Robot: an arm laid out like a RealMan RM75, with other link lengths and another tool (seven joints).
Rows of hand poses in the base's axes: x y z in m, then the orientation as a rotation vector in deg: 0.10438, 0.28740, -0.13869, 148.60, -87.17, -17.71; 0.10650, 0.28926, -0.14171, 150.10, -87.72, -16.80; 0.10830, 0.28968, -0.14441, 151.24, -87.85, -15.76; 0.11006, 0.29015, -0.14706, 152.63, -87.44, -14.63; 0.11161, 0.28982, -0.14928, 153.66, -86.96, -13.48; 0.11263, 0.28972, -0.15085, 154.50, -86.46, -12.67; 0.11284, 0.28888, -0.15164, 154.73, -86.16, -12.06; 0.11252, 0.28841, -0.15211, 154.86, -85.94, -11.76; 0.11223, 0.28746, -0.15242, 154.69, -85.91, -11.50; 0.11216, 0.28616, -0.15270, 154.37, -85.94, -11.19; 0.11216, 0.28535, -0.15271, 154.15, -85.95, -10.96; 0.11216, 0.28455, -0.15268, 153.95, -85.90, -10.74; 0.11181, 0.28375, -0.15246, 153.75, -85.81, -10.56; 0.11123, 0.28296, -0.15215, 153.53, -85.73, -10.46; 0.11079, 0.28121, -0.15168, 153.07, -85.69, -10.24; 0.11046, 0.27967, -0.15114, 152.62, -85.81, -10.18; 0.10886, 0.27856, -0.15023, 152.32, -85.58, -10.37; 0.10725, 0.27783, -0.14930, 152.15, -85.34, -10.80; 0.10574, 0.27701, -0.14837, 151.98, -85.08, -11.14; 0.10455, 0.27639, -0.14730, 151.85, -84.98, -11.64; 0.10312, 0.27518, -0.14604, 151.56, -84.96, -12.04; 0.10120, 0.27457, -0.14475, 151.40, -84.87, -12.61
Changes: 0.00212, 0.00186, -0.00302, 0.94, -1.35, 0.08; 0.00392, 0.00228, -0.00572, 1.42, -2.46, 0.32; 0.00568, 0.00275, -0.00837, 1.87, -3.60, 0.96; 0.00723, 0.00242, -0.01059, 2.04, -4.55, 1.54; 0.00825, 0.00232, -0.01216, 2.20, -5.24, 2.08; 0.00846, 0.00148, -0.01295, 2.04, -5.58, 2.34; 0.00814, 0.00101, -0.01342, 1.95, -5.74, 2.52; 0.00785, 0.00006, -0.01373, 1.71, -5.79, 2.51; 0.00778, -0.00124, -0.01401, 1.36, -5.81, 2.43; 0.00778, -0.00205, -0.01402, 1.10, -5.83, 2.39; 0.00778, -0.00285, -0.01399, 0.85, -5.84, 2.38; 0.00743, -0.00365, -0.01377, 0.60, -5.82, 2.40; 0.00685, -0.00444, -0.01346, 0.36, -5.75, 2.40; 0.00641, -0.00619, -0.01299, -0.09, -5.64, 2.33; 0.00608, -0.00773, -0.01245, -0.41, -5.49, 2.16; 0.00448, -0.00884, -0.01154, -0.65, -5.19, 2.22; 0.00287, -0.00957, -0.01061, -0.70, -4.82, 2.31; 0.00136, -0.01039, -0.00968, -0.79, -4.49, 2.41; 0.00017, -0.01101, -0.00861, -0.73, -4.13, 2.42; -0.00126, -0.01222, -0.00735, -0.80, -3.78, 2.35; -0.00318, -0.01283, -0.00606, -0.73, -3.37, 2.34
